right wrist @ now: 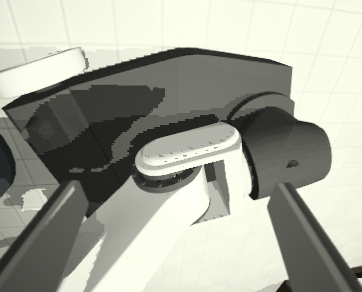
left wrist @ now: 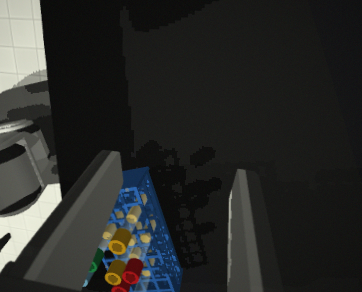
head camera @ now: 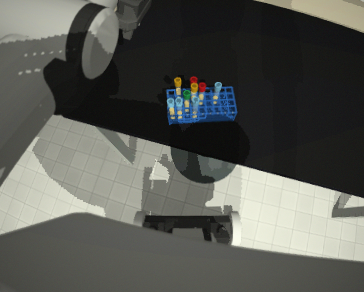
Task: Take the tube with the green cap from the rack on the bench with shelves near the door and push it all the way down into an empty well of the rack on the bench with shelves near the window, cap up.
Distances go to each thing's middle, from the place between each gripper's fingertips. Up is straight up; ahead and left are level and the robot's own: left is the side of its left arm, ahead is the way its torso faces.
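From the blue tube rack (head camera: 225, 110), my right gripper is 300 mm to the right of it, 610 mm short of it and 270 mm below it. My left gripper, meanwhile, is 9 cm past the rack, 21 cm to the left of it and 18 cm above it. Going by its middle, the blue tube rack is nearer to my left gripper than to my right gripper.
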